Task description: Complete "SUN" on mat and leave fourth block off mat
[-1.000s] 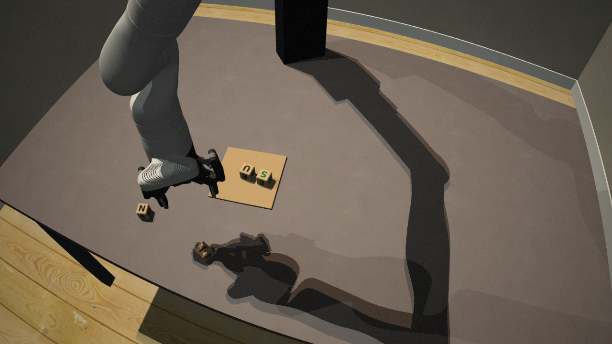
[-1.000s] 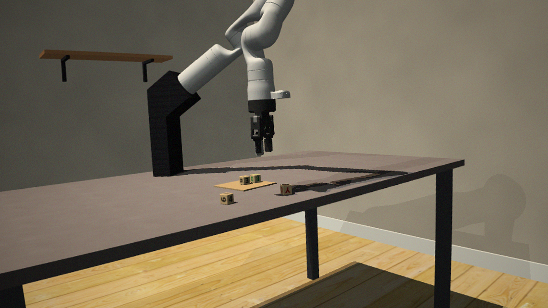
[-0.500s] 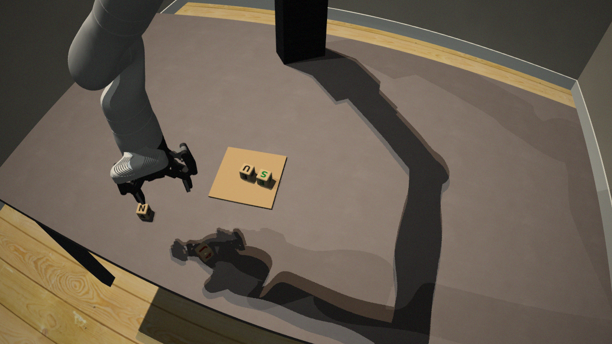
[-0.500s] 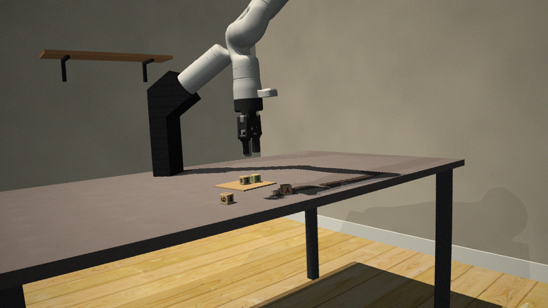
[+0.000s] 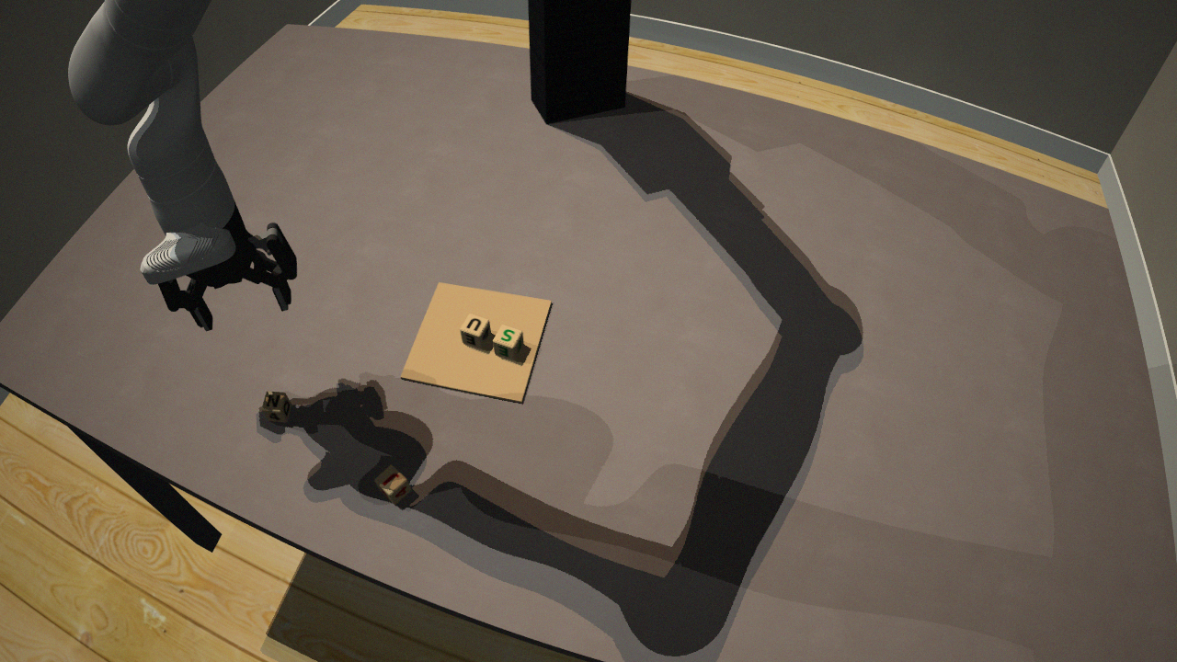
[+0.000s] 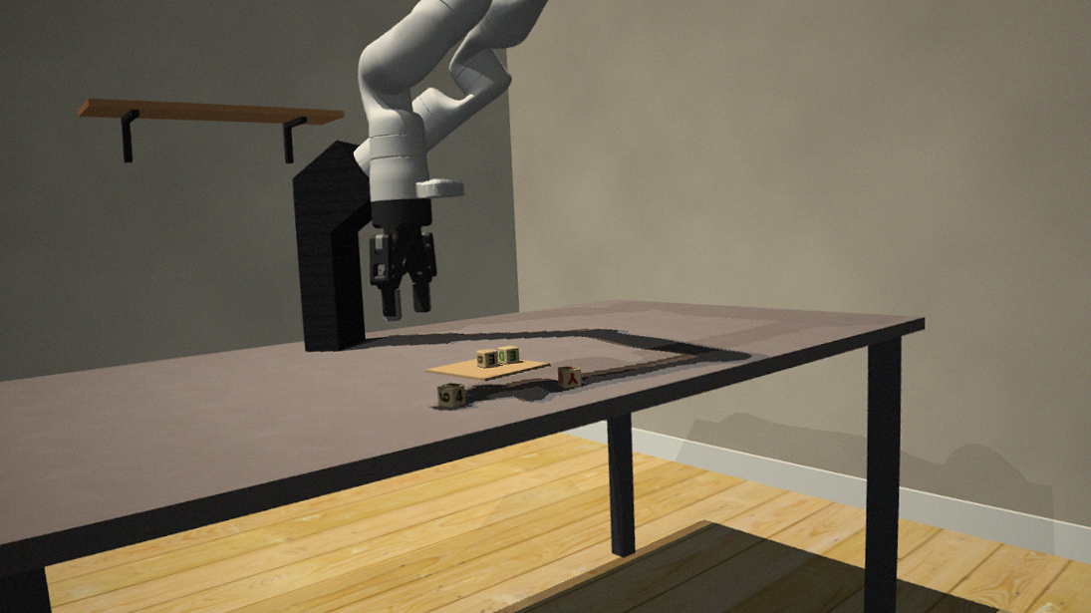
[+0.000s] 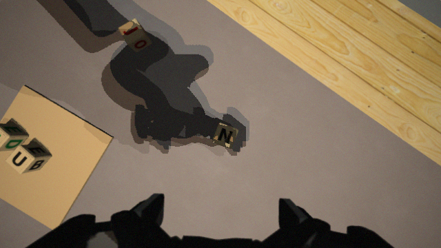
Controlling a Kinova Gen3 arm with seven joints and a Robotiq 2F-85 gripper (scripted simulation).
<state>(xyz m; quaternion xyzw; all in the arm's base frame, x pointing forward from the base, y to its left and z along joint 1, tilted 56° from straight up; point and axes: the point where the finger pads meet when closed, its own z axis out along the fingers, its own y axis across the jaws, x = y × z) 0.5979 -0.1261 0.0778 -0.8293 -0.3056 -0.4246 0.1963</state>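
My gripper is now 30 mm short of the N block, 40 mm to the right of it and 110 mm above it. Also, from my hand: U block (190 mm behind, 150 mm to the left, 100 mm below); then S block (200 mm behind, 190 mm to the left, 100 mm below); then mat (190 mm behind, 150 mm to the left, 120 mm below).
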